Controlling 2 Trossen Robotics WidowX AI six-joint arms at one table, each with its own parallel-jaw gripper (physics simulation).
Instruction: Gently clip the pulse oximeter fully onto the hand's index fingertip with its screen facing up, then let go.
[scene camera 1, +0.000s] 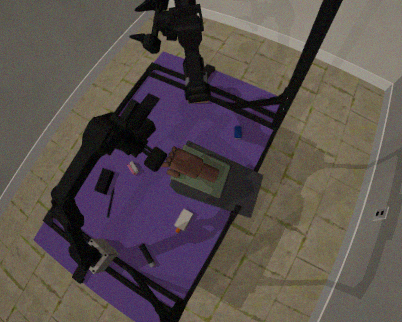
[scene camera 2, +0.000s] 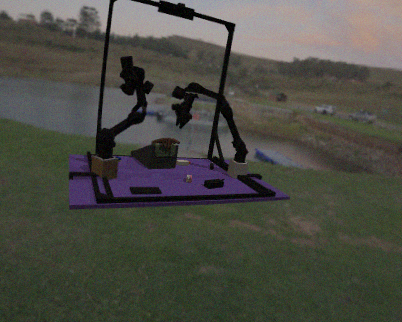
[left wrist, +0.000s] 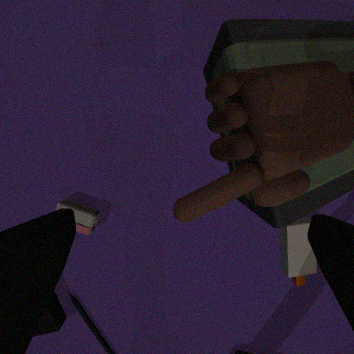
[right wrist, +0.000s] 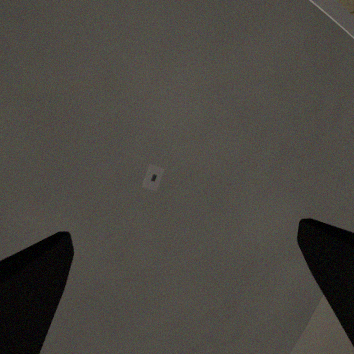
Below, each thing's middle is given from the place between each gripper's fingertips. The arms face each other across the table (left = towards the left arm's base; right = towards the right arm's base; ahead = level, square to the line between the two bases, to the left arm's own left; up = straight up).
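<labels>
Pulse oximeter (left wrist: 85, 217): 15 cm ahead of my left hand, 5 cm to the left of it, 27 cm below it. Dark plate (scene camera 1: 242, 185): 22 cm behind my left hand, 6 cm to the right of it, 25 cm below it. Index finger (left wrist: 248, 176): my left gripper is 2 cm past it, 1 cm to the right of it and 9 cm above it.
Counted from my right hand, the pulse oximeter is 3 cm behind, 34 cm to the left and 50 cm below. The dark plate is 40 cm behind my right hand, 23 cm to the left of it and 47 cm below it; the index finger is 21 cm behind that hand, 29 cm to the left of it and 32 cm below it.
</labels>
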